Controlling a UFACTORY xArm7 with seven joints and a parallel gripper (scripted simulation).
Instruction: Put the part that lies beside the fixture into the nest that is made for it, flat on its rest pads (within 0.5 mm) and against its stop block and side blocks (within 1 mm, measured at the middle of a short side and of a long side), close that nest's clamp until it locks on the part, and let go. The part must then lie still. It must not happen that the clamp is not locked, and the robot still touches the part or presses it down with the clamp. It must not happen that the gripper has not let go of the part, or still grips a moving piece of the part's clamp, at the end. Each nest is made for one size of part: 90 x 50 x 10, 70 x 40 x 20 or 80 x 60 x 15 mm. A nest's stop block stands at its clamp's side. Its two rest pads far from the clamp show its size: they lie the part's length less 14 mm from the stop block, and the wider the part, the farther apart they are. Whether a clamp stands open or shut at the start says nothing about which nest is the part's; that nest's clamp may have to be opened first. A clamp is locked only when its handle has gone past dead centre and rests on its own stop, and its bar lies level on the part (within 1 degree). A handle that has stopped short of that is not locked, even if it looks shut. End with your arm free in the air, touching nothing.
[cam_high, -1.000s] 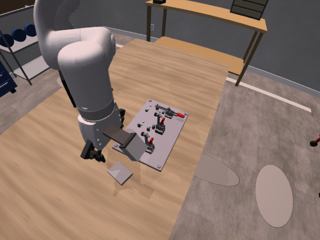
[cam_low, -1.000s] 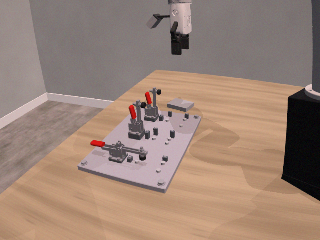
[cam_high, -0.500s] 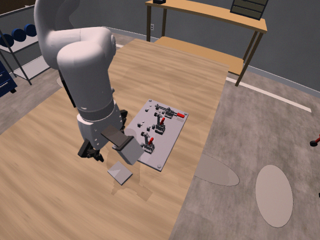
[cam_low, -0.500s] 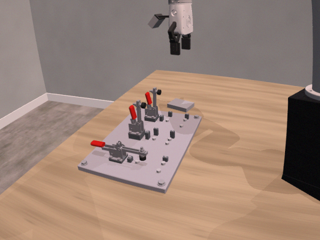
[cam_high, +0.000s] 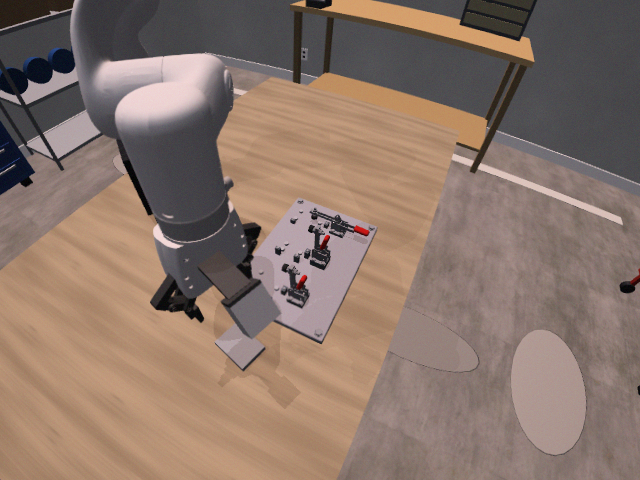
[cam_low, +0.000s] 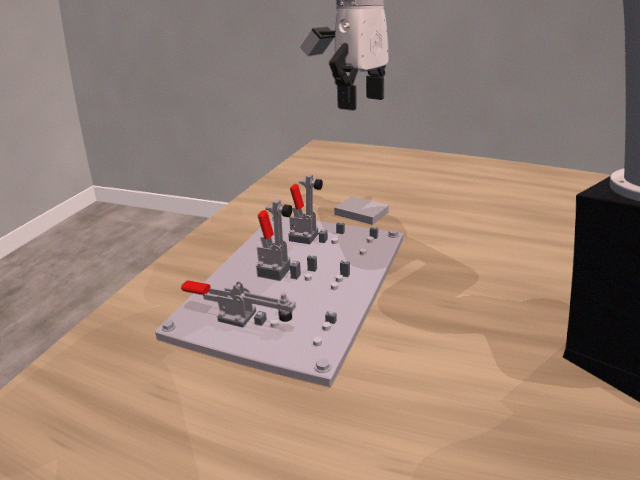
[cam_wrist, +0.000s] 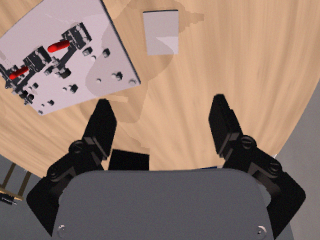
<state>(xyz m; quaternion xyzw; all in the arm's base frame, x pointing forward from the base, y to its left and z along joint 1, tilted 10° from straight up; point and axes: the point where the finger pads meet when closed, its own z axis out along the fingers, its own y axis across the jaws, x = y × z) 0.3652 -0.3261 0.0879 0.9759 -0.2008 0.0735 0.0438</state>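
My gripper is now 21 cm above the grey part. Also, from my hand: grey fixture plate 7 cm ahead, 24 cm to the left, 21 cm below; clamp 9 cm ahead, 24 cm to the left, 15 cm below.
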